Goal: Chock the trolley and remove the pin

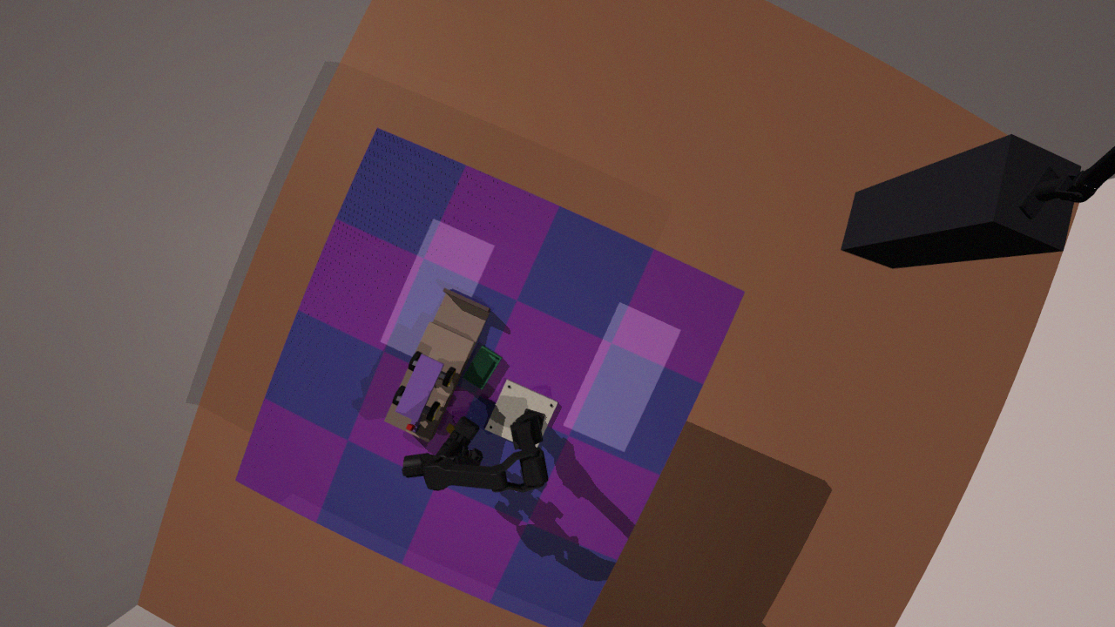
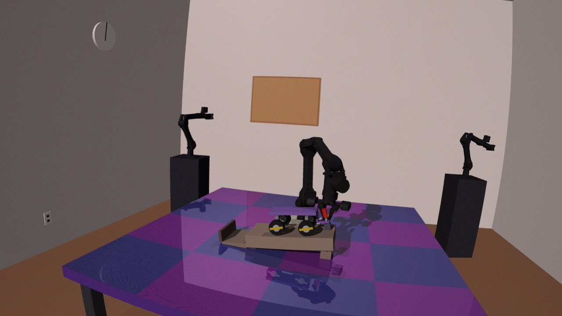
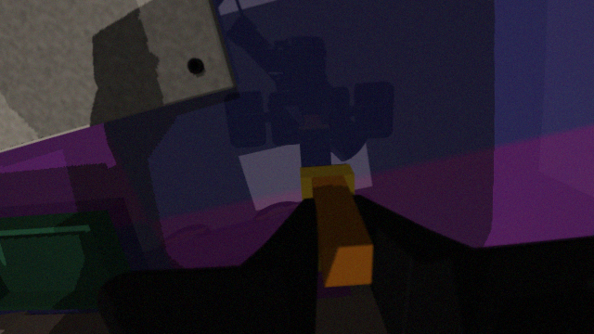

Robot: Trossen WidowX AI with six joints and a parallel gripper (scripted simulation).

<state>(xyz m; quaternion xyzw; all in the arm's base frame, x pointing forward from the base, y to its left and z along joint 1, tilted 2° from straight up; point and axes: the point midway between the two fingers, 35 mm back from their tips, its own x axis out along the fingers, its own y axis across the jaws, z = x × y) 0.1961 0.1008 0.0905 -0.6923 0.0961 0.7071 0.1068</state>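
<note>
My gripper tip is now 14 cm short of the trolley, 13 cm to the left of it and 5 cm below it. Round my gripper tip: tan ramp: 14 cm to the right, 14 cm ahead, 2 cm below; then yellow chock: 2 cm ahead, 1 cm to the right, 1 cm below; then red-headed stop pin: 14 cm ahead, 6 cm above, 1 cm to the right.
</note>
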